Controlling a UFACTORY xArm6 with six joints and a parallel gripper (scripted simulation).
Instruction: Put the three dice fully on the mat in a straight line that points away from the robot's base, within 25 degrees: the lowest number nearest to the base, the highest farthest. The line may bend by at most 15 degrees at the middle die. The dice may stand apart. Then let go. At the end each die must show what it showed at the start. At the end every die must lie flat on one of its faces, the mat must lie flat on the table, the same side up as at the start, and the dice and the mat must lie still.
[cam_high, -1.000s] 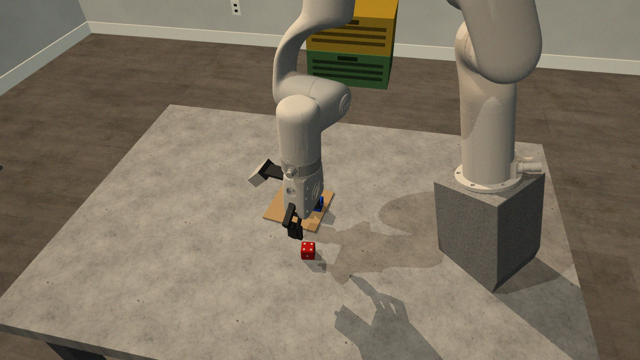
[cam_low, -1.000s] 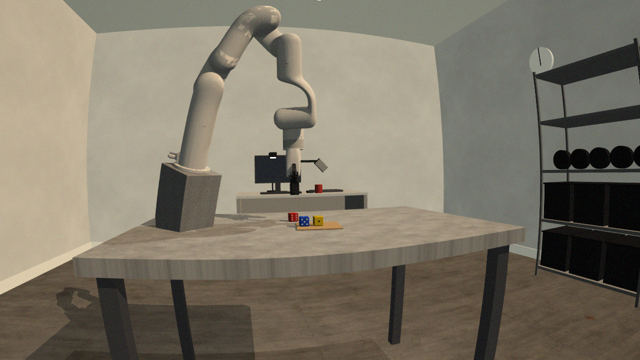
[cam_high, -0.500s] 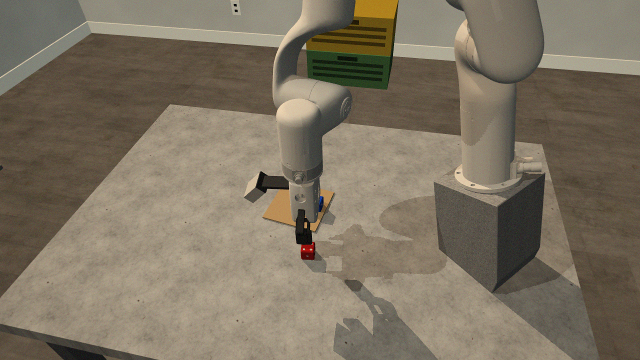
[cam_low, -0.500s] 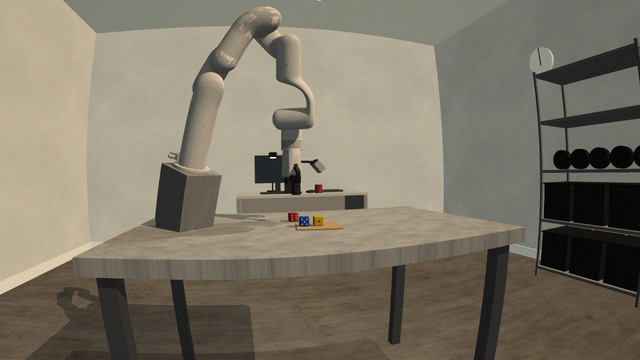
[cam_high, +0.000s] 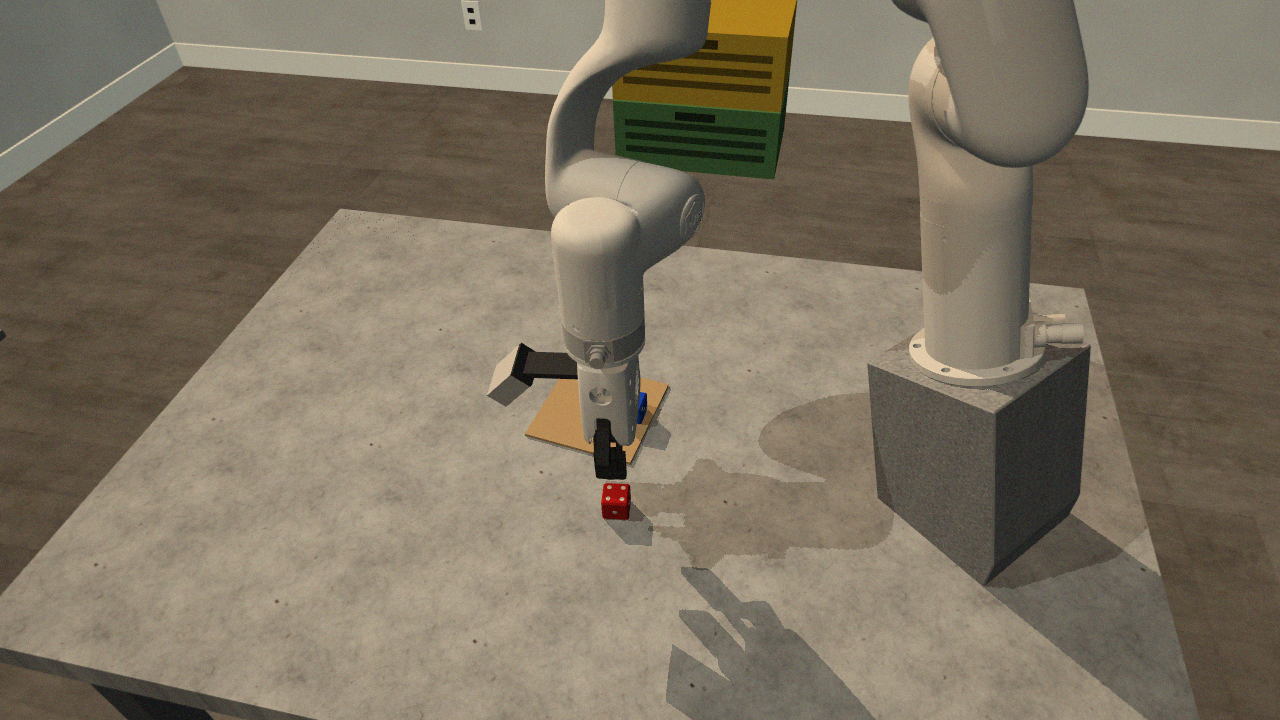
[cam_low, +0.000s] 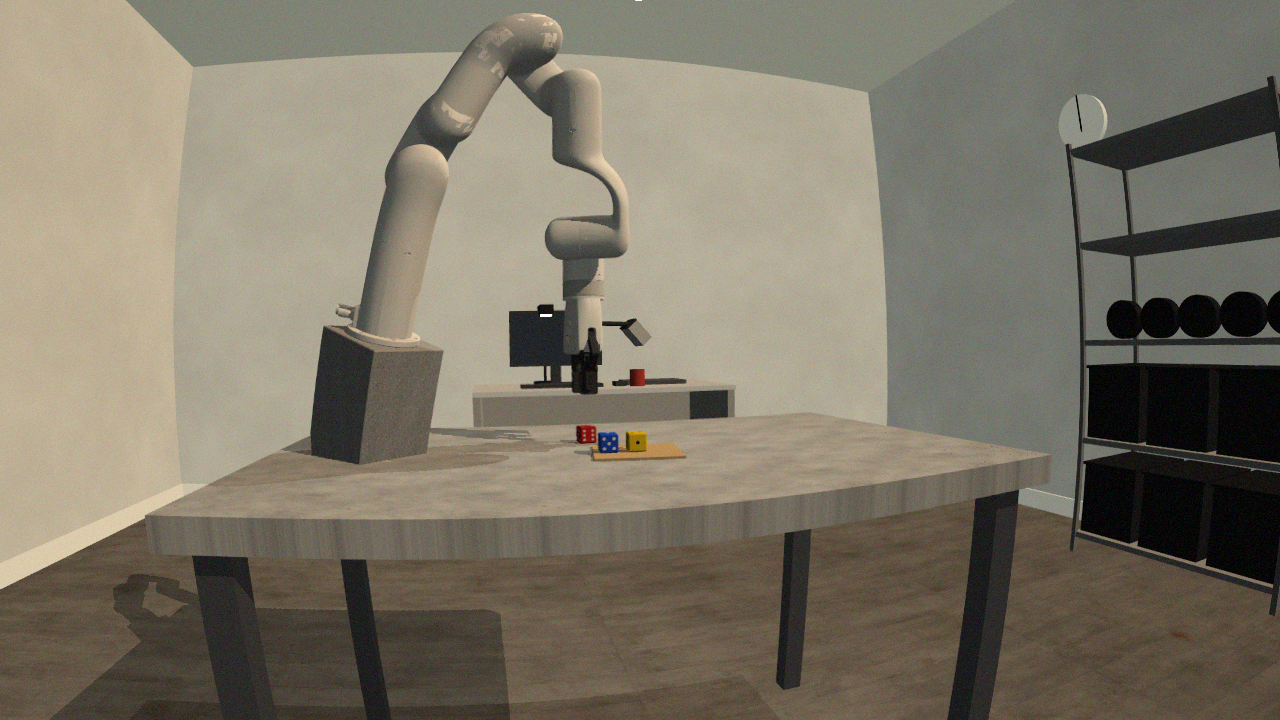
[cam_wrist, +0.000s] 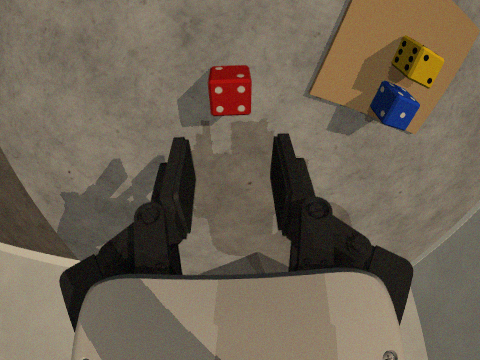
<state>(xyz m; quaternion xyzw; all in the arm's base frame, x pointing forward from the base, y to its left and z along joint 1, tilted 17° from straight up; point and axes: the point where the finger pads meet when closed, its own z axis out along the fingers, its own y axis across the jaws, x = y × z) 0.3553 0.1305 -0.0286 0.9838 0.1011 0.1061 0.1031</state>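
My gripper is now 9 cm above the red die. Round my hand: yellow die (7 cm ahead, 14 cm to the right, 9 cm below); then blue die (2 cm ahead, 14 cm to the right, 9 cm below); then mat (7 cm ahead, 14 cm to the right, 11 cm below).
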